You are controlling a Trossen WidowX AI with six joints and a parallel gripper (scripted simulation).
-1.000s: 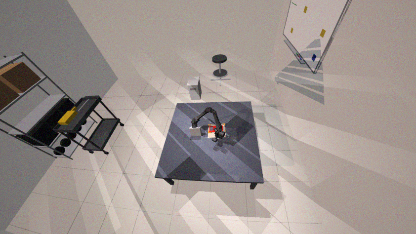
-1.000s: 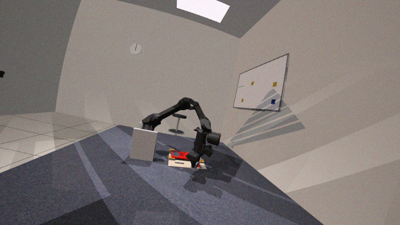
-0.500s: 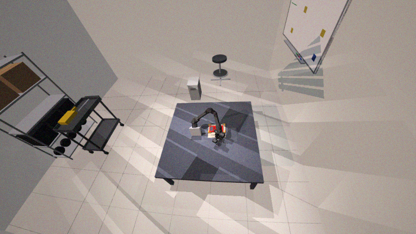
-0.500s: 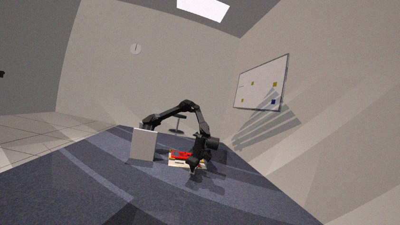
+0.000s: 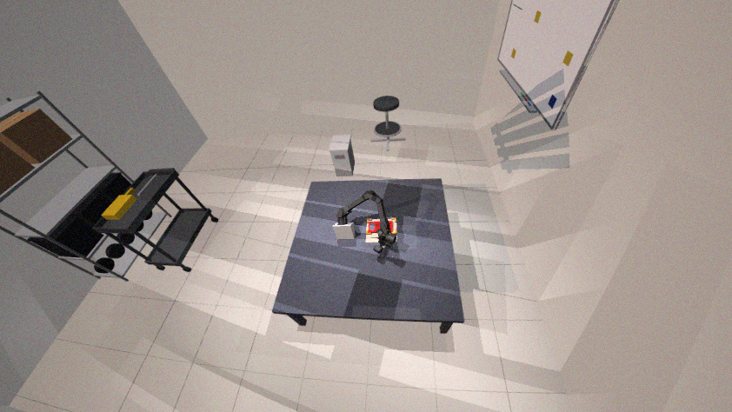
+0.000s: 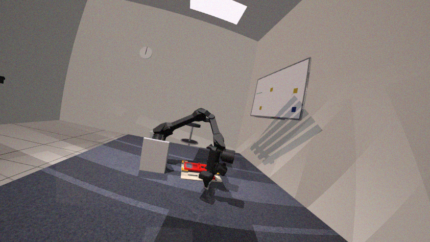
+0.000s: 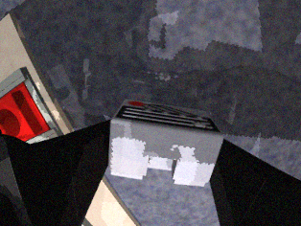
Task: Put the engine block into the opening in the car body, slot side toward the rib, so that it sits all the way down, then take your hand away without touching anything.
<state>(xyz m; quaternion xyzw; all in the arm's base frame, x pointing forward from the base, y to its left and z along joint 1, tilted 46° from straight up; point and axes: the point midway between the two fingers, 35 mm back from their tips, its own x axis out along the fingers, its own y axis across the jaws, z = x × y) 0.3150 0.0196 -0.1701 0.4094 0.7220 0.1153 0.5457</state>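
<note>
Now: the grey engine block 1 cm above my gripper tip. The rest, counted from my gripper tip: cream base plate: 18 cm to the left, 3 cm behind.
</note>
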